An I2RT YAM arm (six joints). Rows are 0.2 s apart.
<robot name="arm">
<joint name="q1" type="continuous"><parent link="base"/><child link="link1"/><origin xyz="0 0 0.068"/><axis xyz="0 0 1"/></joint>
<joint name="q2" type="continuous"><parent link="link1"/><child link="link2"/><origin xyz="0.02 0.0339 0.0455" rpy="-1.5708 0 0"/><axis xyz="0 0 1"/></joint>
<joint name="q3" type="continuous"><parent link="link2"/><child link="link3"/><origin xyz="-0.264 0 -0.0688" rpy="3.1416 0 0"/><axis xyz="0 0 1"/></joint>
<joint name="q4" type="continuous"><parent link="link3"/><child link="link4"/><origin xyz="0.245 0.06 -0.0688"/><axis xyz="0 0 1"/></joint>
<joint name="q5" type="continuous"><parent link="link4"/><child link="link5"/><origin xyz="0.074 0.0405 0.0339" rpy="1.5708 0 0"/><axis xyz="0 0 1"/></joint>
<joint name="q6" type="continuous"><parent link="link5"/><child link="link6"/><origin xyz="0.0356 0 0.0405" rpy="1.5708 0 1.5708"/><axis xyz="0 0 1"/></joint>
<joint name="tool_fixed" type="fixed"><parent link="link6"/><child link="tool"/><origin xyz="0 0 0" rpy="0 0 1.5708"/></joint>
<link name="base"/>
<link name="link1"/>
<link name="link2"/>
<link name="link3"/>
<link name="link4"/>
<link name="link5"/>
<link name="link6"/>
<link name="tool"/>
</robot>
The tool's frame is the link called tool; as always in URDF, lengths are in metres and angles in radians. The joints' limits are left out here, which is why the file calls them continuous.
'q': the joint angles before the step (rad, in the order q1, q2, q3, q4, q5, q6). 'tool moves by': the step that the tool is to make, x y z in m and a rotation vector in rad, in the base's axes. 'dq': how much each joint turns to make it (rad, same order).
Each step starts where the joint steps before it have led.
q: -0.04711, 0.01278, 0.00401, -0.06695, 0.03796, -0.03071
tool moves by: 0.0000, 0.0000, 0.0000, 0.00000, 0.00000, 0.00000
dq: 0.00000, 0.00000, 0.00000, 0.00000, 0.00000, 0.00000
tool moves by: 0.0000, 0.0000, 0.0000, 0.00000, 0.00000, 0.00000
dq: 0.00000, 0.00000, 0.00000, 0.00000, 0.00000, 0.00000
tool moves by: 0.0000, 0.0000, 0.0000, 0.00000, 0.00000, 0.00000
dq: 0.00000, 0.00000, 0.00000, 0.00000, 0.00000, 0.00000
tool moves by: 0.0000, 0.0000, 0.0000, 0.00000, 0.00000, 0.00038
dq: -0.00018, -0.00001, 0.00000, -0.00001, -0.00056, -0.00004
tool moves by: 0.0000, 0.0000, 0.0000, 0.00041, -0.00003, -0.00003
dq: 0.00000, 0.00000, 0.00000, 0.00000, 0.00000, 0.00041
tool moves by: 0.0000, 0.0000, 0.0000, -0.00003, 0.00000, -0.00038
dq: 0.00018, 0.00001, 0.00000, 0.00001, 0.00056, 0.00001
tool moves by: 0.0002, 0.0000, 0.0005, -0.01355, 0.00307, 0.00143
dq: -0.00005, 0.00578, 0.00245, 0.00142, -0.00043, -0.01376
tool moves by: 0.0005, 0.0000, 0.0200, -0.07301, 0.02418, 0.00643
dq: 0.00031, 0.07590, 0.08387, -0.02590, 0.00031, -0.07437
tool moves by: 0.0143, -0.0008, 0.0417, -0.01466, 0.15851, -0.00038
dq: 0.00022, 0.26175, 0.22698, -0.12202, 0.00440, -0.02161
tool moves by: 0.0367, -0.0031, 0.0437, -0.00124, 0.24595, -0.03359
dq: -0.00086, 0.34120, 0.30555, -0.20999, 0.03506, 0.00008
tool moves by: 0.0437, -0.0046, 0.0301, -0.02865, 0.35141, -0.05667
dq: 0.00018, 0.34004, 0.34768, -0.35745, 0.07230, 0.00003
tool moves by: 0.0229, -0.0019, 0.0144, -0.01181, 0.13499, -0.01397
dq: -0.00005, 0.15091, 0.17362, -0.15699, 0.02288, -0.00006
